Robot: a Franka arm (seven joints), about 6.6 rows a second.
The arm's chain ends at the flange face. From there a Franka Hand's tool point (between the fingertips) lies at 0.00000 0.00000 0.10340 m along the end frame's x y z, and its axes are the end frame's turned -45 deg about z.
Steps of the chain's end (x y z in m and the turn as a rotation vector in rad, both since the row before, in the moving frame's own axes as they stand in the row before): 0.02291, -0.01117, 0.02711, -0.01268, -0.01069, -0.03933; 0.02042, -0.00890, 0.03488, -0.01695, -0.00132, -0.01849; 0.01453, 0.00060, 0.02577, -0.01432, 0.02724, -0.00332; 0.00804, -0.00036, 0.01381, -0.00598, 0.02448, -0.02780; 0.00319, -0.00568, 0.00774, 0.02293, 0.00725, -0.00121
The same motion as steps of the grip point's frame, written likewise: 0.02239, 0.00848, 0.02710, -0.00141, -0.01653, -0.03933; 0.01941, 0.00930, 0.03487, -0.01105, -0.01292, -0.01849; 0.01080, 0.01374, 0.02572, -0.02939, 0.00914, -0.00332; 0.00732, 0.00764, 0.01378, -0.02154, 0.01308, -0.02780; 0.00848, -0.00291, 0.00771, 0.01109, 0.02134, -0.00121
